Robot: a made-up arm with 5 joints.
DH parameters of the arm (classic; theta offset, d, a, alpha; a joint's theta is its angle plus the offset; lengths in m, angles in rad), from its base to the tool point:
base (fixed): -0.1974 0 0.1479 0
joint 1: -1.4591 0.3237 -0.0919 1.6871
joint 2: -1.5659 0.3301 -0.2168 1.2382
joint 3: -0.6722 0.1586 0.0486 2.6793
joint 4: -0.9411 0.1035 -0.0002 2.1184
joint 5: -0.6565 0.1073 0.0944 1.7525
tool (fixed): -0.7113 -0.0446 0 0
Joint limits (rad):
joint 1: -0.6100..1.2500
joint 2: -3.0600..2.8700
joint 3: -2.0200..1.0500
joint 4: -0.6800..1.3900
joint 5: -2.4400..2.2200
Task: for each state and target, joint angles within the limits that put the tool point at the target. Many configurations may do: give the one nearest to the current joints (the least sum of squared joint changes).
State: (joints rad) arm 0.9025 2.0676 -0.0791 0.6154 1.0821
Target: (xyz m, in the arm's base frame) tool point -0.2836 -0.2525 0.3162
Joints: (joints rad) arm 1.1884 1.5558 0.1905 0.2391 1.3017
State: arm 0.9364 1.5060 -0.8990 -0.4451 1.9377
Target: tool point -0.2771 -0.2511 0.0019
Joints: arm 1.2176 2.4057 -0.6107 -0.6800 2.1346
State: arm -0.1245 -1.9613 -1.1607 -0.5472 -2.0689
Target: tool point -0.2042 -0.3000 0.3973
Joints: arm 0.3523 -1.8805 -1.1810 -0.4559 -1.5969
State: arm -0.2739 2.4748 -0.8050 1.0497 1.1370
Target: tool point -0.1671 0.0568 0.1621
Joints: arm 0.2777 2.8700 -0.7979 0.5686 1.4695
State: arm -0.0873 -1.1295 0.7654 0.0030 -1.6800
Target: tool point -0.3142 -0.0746 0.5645
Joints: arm 0.4798 -0.4813 0.8415 0.2327 -1.7975
